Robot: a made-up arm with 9 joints. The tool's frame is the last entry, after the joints.
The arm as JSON. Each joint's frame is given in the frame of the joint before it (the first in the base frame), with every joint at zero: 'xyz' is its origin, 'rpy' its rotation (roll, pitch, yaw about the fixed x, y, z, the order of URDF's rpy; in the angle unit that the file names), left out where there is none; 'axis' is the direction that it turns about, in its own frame. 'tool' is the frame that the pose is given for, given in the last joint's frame.
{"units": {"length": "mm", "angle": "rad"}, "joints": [
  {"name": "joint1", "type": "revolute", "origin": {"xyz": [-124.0, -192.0, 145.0]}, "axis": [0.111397, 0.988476, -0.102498]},
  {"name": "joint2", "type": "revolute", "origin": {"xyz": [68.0, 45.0, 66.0]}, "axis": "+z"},
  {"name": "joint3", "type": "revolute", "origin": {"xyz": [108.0, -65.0, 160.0]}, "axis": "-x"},
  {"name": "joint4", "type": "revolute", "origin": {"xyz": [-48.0, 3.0, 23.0]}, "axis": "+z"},
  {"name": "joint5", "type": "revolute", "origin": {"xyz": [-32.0, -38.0, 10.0]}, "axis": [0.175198, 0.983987, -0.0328]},
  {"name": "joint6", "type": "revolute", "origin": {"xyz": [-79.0, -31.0, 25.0]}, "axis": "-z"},
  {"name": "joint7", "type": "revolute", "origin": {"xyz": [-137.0, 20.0, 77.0]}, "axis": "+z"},
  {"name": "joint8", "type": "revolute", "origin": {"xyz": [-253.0, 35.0, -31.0]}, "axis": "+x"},
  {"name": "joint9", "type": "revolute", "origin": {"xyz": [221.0, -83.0, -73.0]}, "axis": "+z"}
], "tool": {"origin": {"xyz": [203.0, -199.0, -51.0]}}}
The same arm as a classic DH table. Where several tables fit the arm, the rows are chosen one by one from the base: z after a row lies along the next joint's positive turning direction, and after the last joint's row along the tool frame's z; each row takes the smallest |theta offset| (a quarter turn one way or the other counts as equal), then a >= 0, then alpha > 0; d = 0 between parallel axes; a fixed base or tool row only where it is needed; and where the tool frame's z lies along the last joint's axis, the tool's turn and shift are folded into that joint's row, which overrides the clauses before.
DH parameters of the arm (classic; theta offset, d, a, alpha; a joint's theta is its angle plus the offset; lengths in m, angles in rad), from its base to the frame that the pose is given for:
base (fixed): -0.1122 0.1239 -0.1017 -1.6735
joint1: 0.0000 -0.1532 0.0625 1.6735
joint2: -1.4586 0.2314 0.0650 1.5708
joint3: 0.0000 -0.0600 -0.0030 -1.5708
joint4: 1.3946 0.0316 -0.0248 -1.6036
joint5: 0.0000 -0.0874 -0.0723 -1.5380
joint6: -0.0312 0.0000 -0.1385 3.1416
joint7: -1.4258 0.0695 -0.0350 -1.5708
joint8: 0.0000 -0.0320 0.0830 1.5708
joint9: 0.7953 0.0000 0.2843 0.0000
tool (fixed): 0.7754 -0.1240 0.0000 0.0000

